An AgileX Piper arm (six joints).
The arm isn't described. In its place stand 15 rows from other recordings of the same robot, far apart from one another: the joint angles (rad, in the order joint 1, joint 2, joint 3, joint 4, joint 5, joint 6), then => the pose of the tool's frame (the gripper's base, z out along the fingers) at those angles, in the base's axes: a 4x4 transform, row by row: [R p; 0 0 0 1], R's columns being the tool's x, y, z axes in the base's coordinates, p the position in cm.
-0.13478, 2.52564, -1.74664, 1.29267, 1.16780, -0.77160 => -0.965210, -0.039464, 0.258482, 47.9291; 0.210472, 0.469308, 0.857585, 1.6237; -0.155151, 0.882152, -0.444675, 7.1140; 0, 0, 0, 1
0.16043, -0.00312, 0.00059, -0.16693, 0.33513, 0.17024 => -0.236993, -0.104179, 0.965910, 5.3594; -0.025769, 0.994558, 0.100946, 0.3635; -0.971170, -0.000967, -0.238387, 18.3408; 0, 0, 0, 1
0.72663, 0.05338, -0.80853, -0.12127, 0.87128, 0.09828 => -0.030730, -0.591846, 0.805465, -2.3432; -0.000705, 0.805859, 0.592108, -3.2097; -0.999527, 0.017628, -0.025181, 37.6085; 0, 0, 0, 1
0.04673, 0.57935, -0.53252, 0.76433, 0.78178, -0.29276 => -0.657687, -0.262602, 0.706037, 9.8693; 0.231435, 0.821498, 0.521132, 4.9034; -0.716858, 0.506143, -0.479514, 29.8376; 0, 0, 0, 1
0.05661, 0.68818, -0.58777, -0.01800, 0.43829, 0.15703 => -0.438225, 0.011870, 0.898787, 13.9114; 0.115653, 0.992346, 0.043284, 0.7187; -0.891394, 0.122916, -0.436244, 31.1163; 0, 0, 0, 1
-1.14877, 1.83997, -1.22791, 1.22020, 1.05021, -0.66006 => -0.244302, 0.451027, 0.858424, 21.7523; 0.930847, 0.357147, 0.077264, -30.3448; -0.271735, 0.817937, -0.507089, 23.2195; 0, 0, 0, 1
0.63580, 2.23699, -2.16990, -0.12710, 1.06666, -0.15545 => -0.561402, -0.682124, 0.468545, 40.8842; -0.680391, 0.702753, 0.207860, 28.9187; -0.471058, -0.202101, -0.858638, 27.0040; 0, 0, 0, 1
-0.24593, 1.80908, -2.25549, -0.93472, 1.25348, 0.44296 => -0.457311, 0.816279, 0.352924, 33.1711; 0.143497, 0.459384, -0.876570, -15.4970; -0.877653, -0.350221, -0.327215, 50.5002; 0, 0, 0, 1
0.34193, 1.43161, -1.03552, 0.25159, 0.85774, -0.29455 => -0.801926, -0.508143, 0.314174, 25.9057; -0.418452, 0.853085, 0.311681, 11.0389; -0.426395, 0.118478, -0.896744, 27.1141; 0, 0, 0, 1
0.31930, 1.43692, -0.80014, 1.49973, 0.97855, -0.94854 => -0.888723, -0.428502, 0.162964, 22.9298; -0.012762, 0.378459, 0.925530, 15.5129; -0.458267, 0.820460, -0.341814, 26.4698; 0, 0, 0, 1
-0.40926, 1.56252, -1.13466, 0.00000, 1.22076, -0.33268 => -0.997031, 0.076518, 0.008605, 25.7626; 0.076489, 0.997063, -0.003733, -11.1746; -0.008866, -0.003063, -0.999956, 25.1660; 0, 0, 0, 1
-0.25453, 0.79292, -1.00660, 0.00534, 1.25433, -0.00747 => -0.790574, 0.244357, 0.561500, 11.1389; 0.199685, 0.969685, -0.140843, -2.8503; -0.578894, 0.000776, -0.815402, 37.2393; 0, 0, 0, 1
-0.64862, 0.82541, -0.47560, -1.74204, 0.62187, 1.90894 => 0.010301, 0.954106, 0.299291, 9.4731; 0.123862, 0.295784, -0.947190, -13.7358; -0.992246, 0.046828, -0.115130, 30.2367; 0, 0, 0, 1
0.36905, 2.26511, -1.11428, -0.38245, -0.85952, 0.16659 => -0.167791, -0.619677, 0.766711, 39.7493; -0.157543, 0.784597, 0.599656, 18.1322; -0.973153, -0.020173, -0.229274, 8.5942; 0, 0, 0, 1
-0.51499, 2.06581, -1.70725, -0.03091, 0.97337, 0.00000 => -0.832940, 0.485082, 0.266283, 38.5929; 0.451409, 0.873962, -0.180057, -22.1080; -0.320064, -0.029774, -0.946928, 22.0957; 0, 0, 0, 1
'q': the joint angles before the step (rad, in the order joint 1, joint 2, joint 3, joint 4, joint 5, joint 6). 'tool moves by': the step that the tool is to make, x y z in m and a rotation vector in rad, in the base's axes. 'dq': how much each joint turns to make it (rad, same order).
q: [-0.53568, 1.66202, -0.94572, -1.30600, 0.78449, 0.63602]
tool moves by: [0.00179, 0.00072, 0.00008, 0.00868, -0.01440, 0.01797]
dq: [-0.00002, -0.00231, -0.00001, 0.00211, -0.02393, -0.00096]
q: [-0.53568, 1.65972, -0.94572, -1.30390, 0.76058, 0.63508]
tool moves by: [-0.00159, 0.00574, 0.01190, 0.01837, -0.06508, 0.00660]
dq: [0.00460, -0.04600, 0.00001, 0.04749, -0.02838, -0.01140]
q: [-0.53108, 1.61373, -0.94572, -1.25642, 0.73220, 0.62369]
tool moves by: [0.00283, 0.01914, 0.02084, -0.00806, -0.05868, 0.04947]
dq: [0.05512, -0.07298, 0.00001, 0.04195, -0.00001, -0.02804]
